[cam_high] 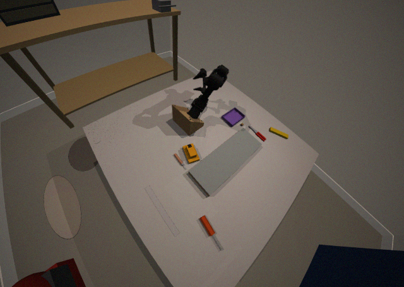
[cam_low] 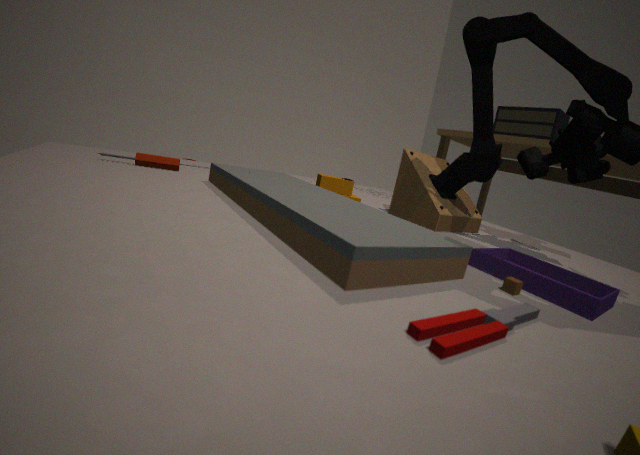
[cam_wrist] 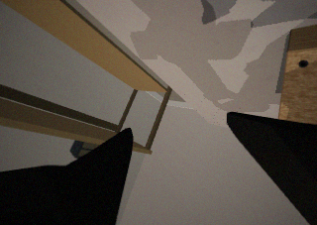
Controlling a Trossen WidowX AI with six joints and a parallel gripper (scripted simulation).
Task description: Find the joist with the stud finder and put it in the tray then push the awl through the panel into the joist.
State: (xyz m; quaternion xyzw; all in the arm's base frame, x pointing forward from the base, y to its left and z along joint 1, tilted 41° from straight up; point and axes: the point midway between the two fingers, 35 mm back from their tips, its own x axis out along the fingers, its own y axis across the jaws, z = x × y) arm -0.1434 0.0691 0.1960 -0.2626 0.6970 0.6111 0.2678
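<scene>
Now: gripper tip 430 mm short of the cube, 130 mm to the right of it and 170 mm above it. The rest, counted from my gripper tip: awl 350 mm ahead, 420 mm to the right, 170 mm below; then stud finder 330 mm ahead, 330 mm to the right, 140 mm below; then purple tray 340 mm ahead, 140 mm to the left, 170 mm below.
</scene>
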